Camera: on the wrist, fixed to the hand. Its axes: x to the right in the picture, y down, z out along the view.
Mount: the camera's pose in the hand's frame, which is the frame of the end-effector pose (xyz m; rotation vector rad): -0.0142 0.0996 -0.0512 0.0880 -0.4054 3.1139
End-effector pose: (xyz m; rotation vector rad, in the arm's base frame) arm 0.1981 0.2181 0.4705 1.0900 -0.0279 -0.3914
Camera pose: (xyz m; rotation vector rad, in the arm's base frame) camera 0.2252 0.3065 0.5352 -0.0383 -1.7748 2.1724
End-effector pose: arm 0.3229 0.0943 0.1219 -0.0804 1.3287 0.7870
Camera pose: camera 0.2248 0.1374 0.1576 -1.7773 0.1247 -1.8756
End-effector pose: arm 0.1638 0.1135 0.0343 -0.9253 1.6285 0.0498
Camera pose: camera 0.0639 0.1634 0.0176 2.1335 0.9528 1.8507
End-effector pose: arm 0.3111 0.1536 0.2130 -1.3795 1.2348 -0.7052
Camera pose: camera 0.2322 0.1644 0.1330 1.2612 1.2730 1.5431
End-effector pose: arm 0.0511 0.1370 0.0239 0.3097 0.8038 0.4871
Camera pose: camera -0.0252 0.2180 0.0429 -1.2313 0.7162 -2.3727
